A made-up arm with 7 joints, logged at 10 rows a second.
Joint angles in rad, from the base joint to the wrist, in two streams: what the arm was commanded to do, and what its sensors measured. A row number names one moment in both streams.
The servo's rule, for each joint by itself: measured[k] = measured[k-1] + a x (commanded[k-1-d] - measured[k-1]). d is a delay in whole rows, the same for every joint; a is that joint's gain. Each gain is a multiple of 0.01, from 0.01 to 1. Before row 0 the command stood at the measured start. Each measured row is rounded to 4 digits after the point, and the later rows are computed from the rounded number. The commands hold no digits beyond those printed.
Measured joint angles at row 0: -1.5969 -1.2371 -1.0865 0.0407 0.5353 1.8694 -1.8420
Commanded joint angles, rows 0 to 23: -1.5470 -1.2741 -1.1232 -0.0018 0.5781 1.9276 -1.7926; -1.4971 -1.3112 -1.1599 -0.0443 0.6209 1.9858 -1.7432; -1.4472 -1.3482 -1.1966 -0.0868 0.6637 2.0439 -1.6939; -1.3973 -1.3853 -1.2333 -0.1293 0.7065 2.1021 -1.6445; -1.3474 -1.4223 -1.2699 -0.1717 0.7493 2.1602 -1.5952; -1.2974 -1.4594 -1.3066 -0.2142 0.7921 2.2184 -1.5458; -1.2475 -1.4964 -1.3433 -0.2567 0.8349 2.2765 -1.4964; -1.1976 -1.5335 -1.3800 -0.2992 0.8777 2.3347 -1.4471; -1.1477 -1.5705 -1.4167 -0.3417 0.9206 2.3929 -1.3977; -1.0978 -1.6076 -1.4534 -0.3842 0.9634 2.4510 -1.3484; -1.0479 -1.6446 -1.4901 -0.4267 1.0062 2.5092 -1.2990; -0.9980 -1.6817 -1.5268 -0.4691 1.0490 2.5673 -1.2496; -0.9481 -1.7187 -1.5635 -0.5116 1.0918 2.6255 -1.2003; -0.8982 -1.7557 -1.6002 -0.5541 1.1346 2.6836 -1.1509; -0.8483 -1.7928 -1.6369 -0.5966 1.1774 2.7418 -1.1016; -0.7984 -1.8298 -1.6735 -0.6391 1.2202 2.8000 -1.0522; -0.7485 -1.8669 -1.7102 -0.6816 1.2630 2.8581 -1.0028; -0.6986 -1.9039 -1.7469 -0.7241 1.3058 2.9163 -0.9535; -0.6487 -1.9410 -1.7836 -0.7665 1.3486 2.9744 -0.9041; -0.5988 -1.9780 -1.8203 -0.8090 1.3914 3.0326 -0.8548; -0.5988 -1.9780 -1.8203 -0.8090 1.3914 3.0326 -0.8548; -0.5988 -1.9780 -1.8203 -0.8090 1.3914 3.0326 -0.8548; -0.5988 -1.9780 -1.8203 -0.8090 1.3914 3.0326 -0.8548; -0.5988 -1.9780 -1.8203 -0.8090 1.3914 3.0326 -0.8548
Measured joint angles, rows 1 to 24: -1.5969 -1.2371 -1.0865 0.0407 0.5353 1.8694 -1.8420; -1.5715 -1.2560 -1.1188 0.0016 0.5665 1.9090 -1.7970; -1.5336 -1.2842 -1.1550 -0.0406 0.6062 1.9612 -1.7480; -1.4895 -1.3168 -1.1916 -0.0831 0.6482 2.0174 -1.6988; -1.4425 -1.3517 -1.2283 -0.1256 0.6908 2.0750 -1.6494; -1.3940 -1.3877 -1.2649 -0.1680 0.7335 2.1329 -1.6001; -1.3447 -1.4243 -1.3016 -0.2105 0.7763 2.1910 -1.5507; -1.2951 -1.4611 -1.3383 -0.2530 0.8191 2.2491 -1.5013; -1.2454 -1.4980 -1.3750 -0.2955 0.8619 2.3073 -1.4520; -1.1956 -1.5350 -1.4117 -0.3380 0.9048 2.3655 -1.4026; -1.1457 -1.5720 -1.4484 -0.3805 0.9476 2.4236 -1.3533; -1.0958 -1.6090 -1.4851 -0.4230 0.9904 2.4818 -1.3039; -1.0459 -1.6461 -1.5218 -0.4654 1.0332 2.5399 -1.2545; -0.9960 -1.6831 -1.5585 -0.5079 1.0760 2.5981 -1.2052; -0.9461 -1.7201 -1.5952 -0.5504 1.1188 2.6562 -1.1558; -0.8962 -1.7572 -1.6319 -0.5929 1.1616 2.7144 -1.1065; -0.8463 -1.7942 -1.6685 -0.6354 1.2044 2.7726 -1.0571; -0.7964 -1.8313 -1.7052 -0.6779 1.2472 2.8307 -1.0077; -0.7465 -1.8683 -1.7419 -0.7204 1.2900 2.8889 -0.9584; -0.6966 -1.9054 -1.7786 -0.7628 1.3328 2.9470 -0.9090; -0.6467 -1.9424 -1.8153 -0.8053 1.3756 3.0052 -0.8597; -0.6223 -1.9606 -1.8197 -0.8087 1.3871 3.0238 -0.8552; -0.6103 -1.9695 -1.8202 -0.8090 1.3902 3.0298 -0.8548; -0.6044 -1.9738 -1.8203 -0.8090 1.3911 3.0317 -0.8548
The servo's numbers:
d 1
a 0.51 0.51 0.88 0.92 0.73 0.68 0.91

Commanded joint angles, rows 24 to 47: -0.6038 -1.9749 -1.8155 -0.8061 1.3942 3.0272 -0.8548; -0.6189 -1.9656 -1.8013 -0.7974 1.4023 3.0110 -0.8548; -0.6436 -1.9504 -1.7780 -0.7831 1.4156 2.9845 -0.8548; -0.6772 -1.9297 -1.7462 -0.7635 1.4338 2.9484 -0.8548; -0.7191 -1.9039 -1.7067 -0.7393 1.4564 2.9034 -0.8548; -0.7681 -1.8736 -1.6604 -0.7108 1.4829 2.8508 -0.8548; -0.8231 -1.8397 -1.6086 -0.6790 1.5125 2.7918 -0.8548; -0.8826 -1.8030 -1.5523 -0.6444 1.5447 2.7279 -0.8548; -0.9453 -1.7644 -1.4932 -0.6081 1.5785 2.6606 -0.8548; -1.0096 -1.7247 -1.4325 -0.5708 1.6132 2.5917 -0.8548; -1.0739 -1.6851 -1.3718 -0.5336 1.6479 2.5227 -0.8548; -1.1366 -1.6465 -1.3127 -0.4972 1.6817 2.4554 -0.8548; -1.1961 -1.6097 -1.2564 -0.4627 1.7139 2.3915 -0.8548; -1.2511 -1.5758 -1.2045 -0.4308 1.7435 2.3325 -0.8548; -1.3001 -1.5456 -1.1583 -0.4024 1.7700 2.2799 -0.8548; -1.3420 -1.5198 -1.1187 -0.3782 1.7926 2.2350 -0.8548; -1.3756 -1.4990 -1.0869 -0.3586 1.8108 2.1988 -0.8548; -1.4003 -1.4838 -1.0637 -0.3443 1.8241 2.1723 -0.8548; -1.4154 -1.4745 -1.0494 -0.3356 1.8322 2.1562 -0.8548; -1.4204 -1.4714 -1.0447 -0.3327 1.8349 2.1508 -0.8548; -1.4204 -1.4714 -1.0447 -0.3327 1.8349 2.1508 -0.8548; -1.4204 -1.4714 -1.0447 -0.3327 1.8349 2.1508 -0.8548; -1.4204 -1.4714 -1.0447 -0.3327 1.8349 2.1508 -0.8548; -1.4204 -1.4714 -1.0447 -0.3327 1.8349 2.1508 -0.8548
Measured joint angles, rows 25 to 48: -0.6015 -1.9759 -1.8203 -0.8090 1.3913 3.0323 -0.8548; -0.6027 -1.9754 -1.8161 -0.8063 1.3934 3.0288 -0.8548; -0.6110 -1.9704 -1.8031 -0.7981 1.3999 3.0167 -0.8548; -0.6276 -1.9602 -1.7810 -0.7843 1.4114 2.9948 -0.8548; -0.6529 -1.9446 -1.7504 -0.7652 1.4278 2.9632 -0.8548; -0.6867 -1.9238 -1.7119 -0.7414 1.4487 2.9225 -0.8548; -0.7282 -1.8982 -1.6666 -0.7132 1.4737 2.8737 -0.8548; -0.7766 -1.8684 -1.6156 -0.6817 1.5020 2.8180 -0.8548; -0.8307 -1.8350 -1.5599 -0.6474 1.5332 2.7567 -0.8548; -0.8891 -1.7990 -1.5012 -0.6112 1.5663 2.6914 -0.8548; -0.9506 -1.7611 -1.4407 -0.5740 1.6005 2.6236 -0.8548; -1.0135 -1.7223 -1.3801 -0.5368 1.6351 2.5550 -0.8548; -1.0763 -1.6836 -1.3208 -0.5004 1.6691 2.4873 -0.8548; -1.1374 -1.6459 -1.2641 -0.4657 1.7018 2.4222 -0.8548; -1.1954 -1.6101 -1.2117 -0.4336 1.7322 2.3612 -0.8548; -1.2488 -1.5772 -1.1647 -0.4049 1.7598 2.3059 -0.8548; -1.2963 -1.5479 -1.1242 -0.3803 1.7837 2.2577 -0.8548; -1.3367 -1.5230 -1.0914 -0.3603 1.8035 2.2176 -0.8548; -1.3691 -1.5030 -1.0670 -0.3456 1.8185 2.1868 -0.8548; -1.3927 -1.4885 -1.0515 -0.3364 1.8285 2.1660 -0.8548; -1.4068 -1.4798 -1.0455 -0.3330 1.8332 2.1557 -0.8548; -1.4137 -1.4755 -1.0448 -0.3327 1.8344 2.1524 -0.8548; -1.4171 -1.4734 -1.0447 -0.3327 1.8348 2.1513 -0.8548; -1.4188 -1.4724 -1.0447 -0.3327 1.8349 2.1510 -0.8548
